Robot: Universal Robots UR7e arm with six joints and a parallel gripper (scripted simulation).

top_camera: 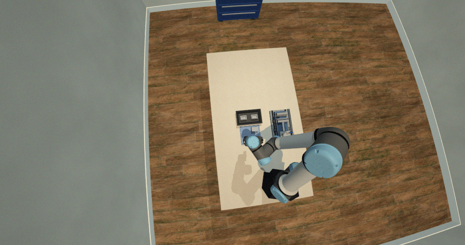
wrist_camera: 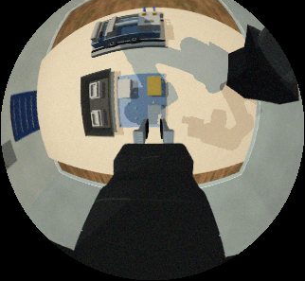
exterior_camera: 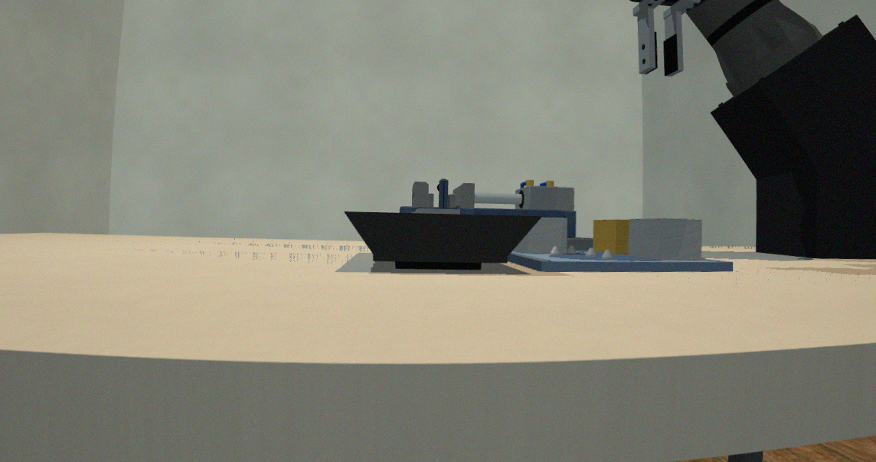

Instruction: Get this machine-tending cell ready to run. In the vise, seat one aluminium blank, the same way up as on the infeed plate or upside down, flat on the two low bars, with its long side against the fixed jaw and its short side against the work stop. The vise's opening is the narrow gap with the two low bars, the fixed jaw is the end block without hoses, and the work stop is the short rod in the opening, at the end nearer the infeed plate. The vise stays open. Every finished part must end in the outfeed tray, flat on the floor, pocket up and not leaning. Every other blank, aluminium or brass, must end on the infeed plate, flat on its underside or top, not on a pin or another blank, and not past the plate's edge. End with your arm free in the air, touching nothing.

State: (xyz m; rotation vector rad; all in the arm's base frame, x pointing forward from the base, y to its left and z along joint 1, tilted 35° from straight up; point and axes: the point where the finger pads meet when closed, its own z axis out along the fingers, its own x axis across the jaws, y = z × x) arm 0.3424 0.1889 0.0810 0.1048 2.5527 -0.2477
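Now: the brass blank 1 cm behind my hand, 9 cm to the right of it and 17 cm below it. Also, from my hand: hose end block (4 cm behind, 34 cm to the right, 12 cm below); vise (5 cm ahead, 35 cm to the right, 16 cm below).
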